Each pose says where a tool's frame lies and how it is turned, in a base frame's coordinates. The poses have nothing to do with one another.
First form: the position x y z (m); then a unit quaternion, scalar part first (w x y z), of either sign.
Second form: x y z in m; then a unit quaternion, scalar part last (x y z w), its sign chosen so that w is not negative. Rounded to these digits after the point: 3 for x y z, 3 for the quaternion.
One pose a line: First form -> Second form
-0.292, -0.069, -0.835, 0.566, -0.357, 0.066, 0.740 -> -0.292, -0.069, -0.835, -0.357, 0.066, 0.740, 0.566
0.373, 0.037, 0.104, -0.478, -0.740, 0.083, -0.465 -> 0.373, 0.037, 0.104, 0.740, -0.083, 0.465, 0.478
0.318, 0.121, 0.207, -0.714, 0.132, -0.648, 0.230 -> 0.318, 0.121, 0.207, -0.132, 0.648, -0.230, 0.714
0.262, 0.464, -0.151, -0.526, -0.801, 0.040, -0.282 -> 0.262, 0.464, -0.151, 0.801, -0.040, 0.282, 0.526
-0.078, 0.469, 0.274, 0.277, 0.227, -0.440, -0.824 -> -0.078, 0.469, 0.274, 0.227, -0.440, -0.824, 0.277
